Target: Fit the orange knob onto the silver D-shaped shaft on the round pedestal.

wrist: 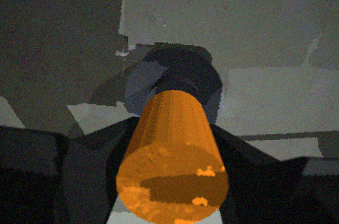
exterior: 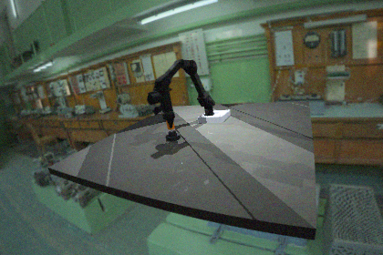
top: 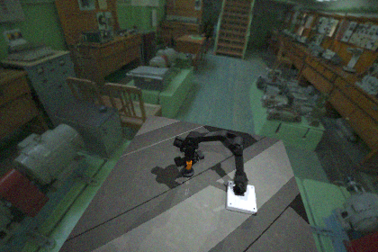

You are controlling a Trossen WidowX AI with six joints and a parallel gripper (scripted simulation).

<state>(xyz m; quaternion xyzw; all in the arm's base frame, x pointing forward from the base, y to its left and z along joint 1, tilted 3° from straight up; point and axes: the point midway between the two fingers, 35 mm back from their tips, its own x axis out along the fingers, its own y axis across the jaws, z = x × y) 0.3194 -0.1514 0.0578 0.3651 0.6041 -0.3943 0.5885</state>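
Right now the orange knob is 30 mm above my gripper tip. Also, from my gripper tip: silver shaft: 40 mm below.
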